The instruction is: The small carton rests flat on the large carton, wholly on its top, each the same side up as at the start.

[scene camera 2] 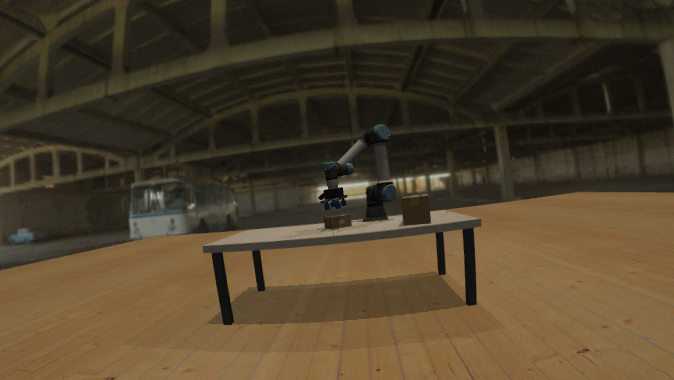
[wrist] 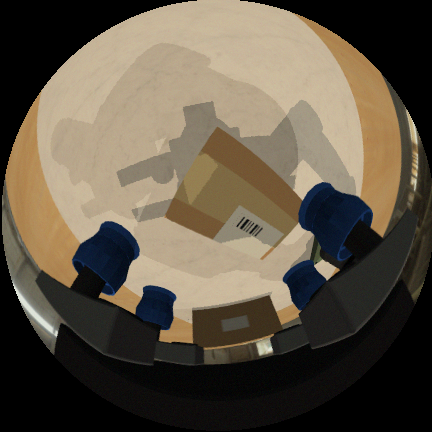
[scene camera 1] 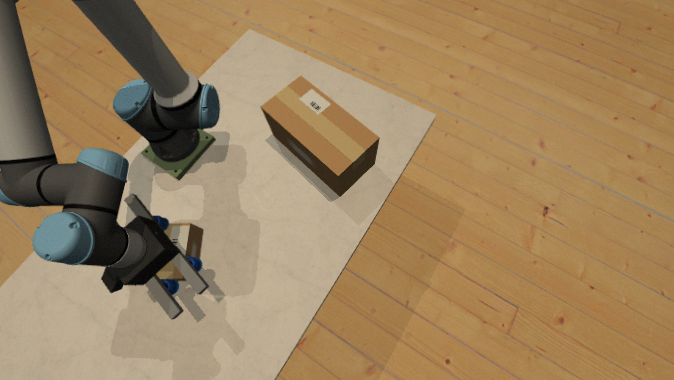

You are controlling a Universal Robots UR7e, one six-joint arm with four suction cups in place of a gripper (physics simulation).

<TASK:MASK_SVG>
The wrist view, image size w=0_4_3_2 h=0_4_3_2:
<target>my suction head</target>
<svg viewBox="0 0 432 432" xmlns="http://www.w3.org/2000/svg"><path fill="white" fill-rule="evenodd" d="M143 286L143 294L135 307L135 315L142 320L160 324L162 330L168 330L173 320L172 306L176 299L175 294L160 286ZM310 259L295 264L282 277L282 281L289 288L291 301L298 310L306 306L305 303L309 301L311 294L326 281ZM104 221L93 236L79 244L71 260L77 273L83 267L81 262L97 273L108 284L103 286L101 292L114 295L126 280L131 261L139 255L139 246L132 234L122 225L114 221ZM322 181L308 190L298 210L298 222L301 228L315 236L322 250L341 261L352 254L346 247L340 250L347 234L361 215L362 221L370 227L373 213L357 195L340 192L330 183Z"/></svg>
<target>small carton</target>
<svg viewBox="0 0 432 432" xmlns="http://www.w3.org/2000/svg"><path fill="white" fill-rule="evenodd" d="M216 126L186 172L164 217L226 246L263 259L298 223L298 210L302 199L257 155Z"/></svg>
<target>large carton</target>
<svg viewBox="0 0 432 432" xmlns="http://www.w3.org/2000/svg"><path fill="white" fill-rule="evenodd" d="M283 328L269 295L226 306L192 310L192 343L202 346L203 349L230 347L273 336L273 333Z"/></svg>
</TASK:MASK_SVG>
